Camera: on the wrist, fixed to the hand. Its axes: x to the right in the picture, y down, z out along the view.
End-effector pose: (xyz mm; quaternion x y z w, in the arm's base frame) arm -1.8 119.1 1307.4 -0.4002 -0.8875 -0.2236 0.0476
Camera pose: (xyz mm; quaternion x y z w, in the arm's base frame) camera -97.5 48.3 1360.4 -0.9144 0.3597 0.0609 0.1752
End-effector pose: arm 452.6 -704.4 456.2 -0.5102 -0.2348 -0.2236 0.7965
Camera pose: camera 434.0 -822.9 507.1 -0.2678 0.4545 0.8141 0.2430
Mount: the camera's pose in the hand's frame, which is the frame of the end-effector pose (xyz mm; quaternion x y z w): 29.8 -92.0 -87.3 0.0002 -0.0562 0.9976 0.0414
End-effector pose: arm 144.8 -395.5 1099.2 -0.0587 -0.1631 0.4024 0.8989
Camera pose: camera 257.9 -432.7 1046.3 0.1423 -0.0014 -0.9167 0.3734
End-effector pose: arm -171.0 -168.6 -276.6 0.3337 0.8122 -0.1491 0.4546
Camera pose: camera -300.0 -176.3 -259.9 0.8158 -0.3249 0.4284 0.2131
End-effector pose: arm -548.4 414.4 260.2 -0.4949 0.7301 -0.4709 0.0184
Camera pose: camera -541.7 444.6 386.7 0.6814 0.5228 0.0265 0.5116
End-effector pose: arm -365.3 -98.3 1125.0 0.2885 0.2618 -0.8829 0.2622
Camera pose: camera -410.0 12.7 1073.5 0.2235 -0.2919 0.2087 0.9062
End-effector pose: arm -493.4 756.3 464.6 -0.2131 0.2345 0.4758 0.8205
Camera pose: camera -415.2 684.6 389.0 -0.2520 -0.1763 -0.8501 0.4274
